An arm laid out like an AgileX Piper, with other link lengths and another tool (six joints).
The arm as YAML. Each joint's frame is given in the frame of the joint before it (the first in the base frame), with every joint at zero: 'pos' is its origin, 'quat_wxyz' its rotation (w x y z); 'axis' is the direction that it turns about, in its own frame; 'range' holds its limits. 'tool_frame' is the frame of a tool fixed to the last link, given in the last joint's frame.
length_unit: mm
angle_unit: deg
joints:
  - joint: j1
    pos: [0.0, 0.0, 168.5]
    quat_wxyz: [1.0, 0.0, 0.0, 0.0]
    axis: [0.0, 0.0, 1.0]
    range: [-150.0, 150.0]
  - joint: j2
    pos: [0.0, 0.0, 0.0]
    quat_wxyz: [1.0, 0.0, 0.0, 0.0]
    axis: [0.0, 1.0, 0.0]
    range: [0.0, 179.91]
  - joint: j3
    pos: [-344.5, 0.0, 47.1]
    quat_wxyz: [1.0, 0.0, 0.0, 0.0]
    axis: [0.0, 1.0, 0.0]
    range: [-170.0, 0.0]
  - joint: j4
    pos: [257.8, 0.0, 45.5]
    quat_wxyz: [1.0, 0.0, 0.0, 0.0]
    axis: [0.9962, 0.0, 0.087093]
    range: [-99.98, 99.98]
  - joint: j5
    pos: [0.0, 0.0, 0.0]
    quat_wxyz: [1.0, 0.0, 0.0, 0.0]
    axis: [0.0, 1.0, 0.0]
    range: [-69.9, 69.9]
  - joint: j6
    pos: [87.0, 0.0, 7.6]
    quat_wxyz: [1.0, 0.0, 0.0, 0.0]
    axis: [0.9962, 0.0, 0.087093]
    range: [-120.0, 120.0]
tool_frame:
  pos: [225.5, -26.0, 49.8]
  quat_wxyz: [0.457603, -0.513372, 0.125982, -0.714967]
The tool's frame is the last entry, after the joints.
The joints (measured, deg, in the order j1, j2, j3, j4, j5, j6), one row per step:
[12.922, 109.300, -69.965, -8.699, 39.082, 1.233]
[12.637, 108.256, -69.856, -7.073, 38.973, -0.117]
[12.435, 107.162, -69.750, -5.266, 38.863, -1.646]
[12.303, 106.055, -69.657, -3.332, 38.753, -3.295]
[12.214, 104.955, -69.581, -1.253, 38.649, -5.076]
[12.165, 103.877, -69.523, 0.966, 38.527, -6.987]
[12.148, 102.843, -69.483, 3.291, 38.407, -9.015]
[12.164, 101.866, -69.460, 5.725, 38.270, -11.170]
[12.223, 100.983, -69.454, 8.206, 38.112, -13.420]
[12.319, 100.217, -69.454, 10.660, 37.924, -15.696]
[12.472, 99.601, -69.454, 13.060, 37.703, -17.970]
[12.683, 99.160, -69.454, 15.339, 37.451, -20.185]
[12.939, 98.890, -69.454, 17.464, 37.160, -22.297]
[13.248, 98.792, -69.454, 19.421, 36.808, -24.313]
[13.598, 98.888, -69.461, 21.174, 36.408, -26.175]
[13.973, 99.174, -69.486, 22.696, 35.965, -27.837]
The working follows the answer.
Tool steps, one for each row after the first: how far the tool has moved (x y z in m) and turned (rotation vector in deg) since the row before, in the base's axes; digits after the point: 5 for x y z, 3 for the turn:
[0.00044, 0.00332, 0.00775, 1.138, -0.692, 0.105]
[0.00031, 0.00470, 0.00829, 1.234, -0.744, 0.274]
[0.00024, 0.00577, 0.00865, 1.299, -0.786, 0.407]
[0.00015, 0.00665, 0.00889, 1.368, -0.811, 0.516]
[0.00018, 0.00751, 0.00912, 1.436, -0.855, 0.624]
[0.00013, 0.00814, 0.00917, 1.468, -0.871, 0.727]
[0.00015, 0.00880, 0.00920, 1.499, -0.900, 0.837]
[0.00019, 0.00931, 0.00895, 1.478, -0.911, 0.949]
[0.00023, 0.00947, 0.00843, 1.413, -0.901, 1.018]
[0.00020, 0.00968, 0.00754, 1.326, -0.854, 1.085]
[0.00018, 0.00965, 0.00632, 1.198, -0.774, 1.122]
[0.00025, 0.00938, 0.00505, 1.061, -0.692, 1.113]
[0.00039, 0.00914, 0.00376, 0.910, -0.626, 1.112]
[0.00055, 0.00868, 0.00214, 0.747, -0.512, 1.065]
[0.00079, 0.00802, 0.00051, 0.583, -0.389, 0.977]

Tool pose at each row, in the base's axes (x y z in m, rotation vector in deg; rounded; the steps above come from the unrounded poses):
[0.50739, 0.06199, 0.06009, -141.400, 37.881, -33.555]
[0.50783, 0.06532, 0.06784, -140.057, 37.635, -33.808]
[0.50814, 0.07002, 0.07613, -138.634, 37.168, -34.004]
[0.50838, 0.07579, 0.08477, -137.156, 36.529, -34.160]
[0.50854, 0.08244, 0.09366, -135.622, 35.760, -34.261]
[0.50872, 0.08995, 0.10278, -134.024, 34.856, -34.328]
[0.50885, 0.09810, 0.11195, -132.403, 33.833, -34.344]
[0.50900, 0.10690, 0.12115, -130.756, 32.680, -34.322]
[0.50919, 0.11621, 0.13011, -129.136, 31.396, -34.258]
[0.50942, 0.12568, 0.13854, -127.585, 30.037, -34.169]
[0.50962, 0.13535, 0.14607, -126.137, 28.621, -34.022]
[0.50980, 0.14500, 0.15239, -124.838, 27.192, -33.812]
[0.51005, 0.15438, 0.15744, -123.691, 25.800, -33.565]
[0.51044, 0.16351, 0.16120, -122.705, 24.424, -33.297]
[0.51099, 0.17220, 0.16334, -121.904, 23.136, -32.988]
[0.51178, 0.18022, 0.16385, -121.290, 21.984, -32.651]

